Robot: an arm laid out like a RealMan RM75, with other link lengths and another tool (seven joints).
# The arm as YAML. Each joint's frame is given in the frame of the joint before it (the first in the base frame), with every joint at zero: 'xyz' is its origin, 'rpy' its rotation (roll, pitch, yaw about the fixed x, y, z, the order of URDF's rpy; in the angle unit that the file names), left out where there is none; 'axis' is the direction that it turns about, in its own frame. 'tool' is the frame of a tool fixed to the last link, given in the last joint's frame.
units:
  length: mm
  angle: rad
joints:
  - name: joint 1
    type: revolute
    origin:
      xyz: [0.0, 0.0, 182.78]
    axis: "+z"
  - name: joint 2
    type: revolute
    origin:
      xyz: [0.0, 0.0, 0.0]
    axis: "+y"
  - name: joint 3
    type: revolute
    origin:
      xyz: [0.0, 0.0, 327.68]
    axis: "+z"
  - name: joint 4
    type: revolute
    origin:
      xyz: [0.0, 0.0, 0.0]
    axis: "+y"
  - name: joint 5
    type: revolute
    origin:
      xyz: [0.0, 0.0, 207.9]
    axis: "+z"
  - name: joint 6
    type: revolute
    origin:
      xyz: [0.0, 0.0, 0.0]
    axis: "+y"
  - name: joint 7
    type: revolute
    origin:
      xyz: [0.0, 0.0, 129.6]
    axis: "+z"
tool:
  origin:
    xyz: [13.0, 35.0, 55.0]
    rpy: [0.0, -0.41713, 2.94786]
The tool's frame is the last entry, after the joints.
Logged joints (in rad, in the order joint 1, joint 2, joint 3, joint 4, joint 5, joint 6, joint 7), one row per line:
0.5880 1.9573 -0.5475 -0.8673 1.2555 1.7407 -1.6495
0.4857 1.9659 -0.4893 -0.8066 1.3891 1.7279 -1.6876
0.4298 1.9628 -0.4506 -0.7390 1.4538 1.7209 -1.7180
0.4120 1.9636 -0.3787 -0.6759 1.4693 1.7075 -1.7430
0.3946 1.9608 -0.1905 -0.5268 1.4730 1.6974 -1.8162
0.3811 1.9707 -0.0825 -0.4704 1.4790 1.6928 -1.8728
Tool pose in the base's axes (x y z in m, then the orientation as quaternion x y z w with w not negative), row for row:
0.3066 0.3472 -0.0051 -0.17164 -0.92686 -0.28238 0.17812
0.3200 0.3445 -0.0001 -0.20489 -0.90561 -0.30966 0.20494
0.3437 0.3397 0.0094 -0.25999 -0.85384 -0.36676 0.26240
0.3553 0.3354 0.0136 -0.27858 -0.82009 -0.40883 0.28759
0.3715 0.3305 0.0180 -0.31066 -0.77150 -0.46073 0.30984
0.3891 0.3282 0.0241 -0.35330 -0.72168 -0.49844 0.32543
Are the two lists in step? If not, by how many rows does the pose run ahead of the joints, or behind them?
The pose runs 2 rows ahead of the joints: the pose in row i belongs to the joints in row i + 2.
